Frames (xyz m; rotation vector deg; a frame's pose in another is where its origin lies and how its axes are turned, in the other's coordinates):
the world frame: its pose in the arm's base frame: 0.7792 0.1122 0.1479 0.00 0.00 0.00
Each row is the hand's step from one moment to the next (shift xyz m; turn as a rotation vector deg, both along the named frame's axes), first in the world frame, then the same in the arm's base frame.
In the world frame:
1: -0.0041 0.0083 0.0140 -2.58 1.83 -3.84
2: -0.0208 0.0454 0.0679 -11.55 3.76 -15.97
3: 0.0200 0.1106 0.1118 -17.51 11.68 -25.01
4: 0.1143 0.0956 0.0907 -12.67 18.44 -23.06
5: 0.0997 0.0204 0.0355 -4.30 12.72 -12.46
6: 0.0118 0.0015 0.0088 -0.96 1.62 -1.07
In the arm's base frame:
1: -0.0041 0.0083 0.0140 -2.58 1.83 -3.84
2: -0.0208 0.0454 0.0679 -11.55 3.76 -15.97
3: 0.0200 0.1106 0.1118 -17.51 11.68 -25.01
4: 0.1143 0.0956 0.0907 -12.67 18.44 -23.06
5: 0.0997 0.0204 0.0355 -4.30 12.72 -12.46
6: 0.0118 0.0015 0.0088 -0.96 1.62 -1.07

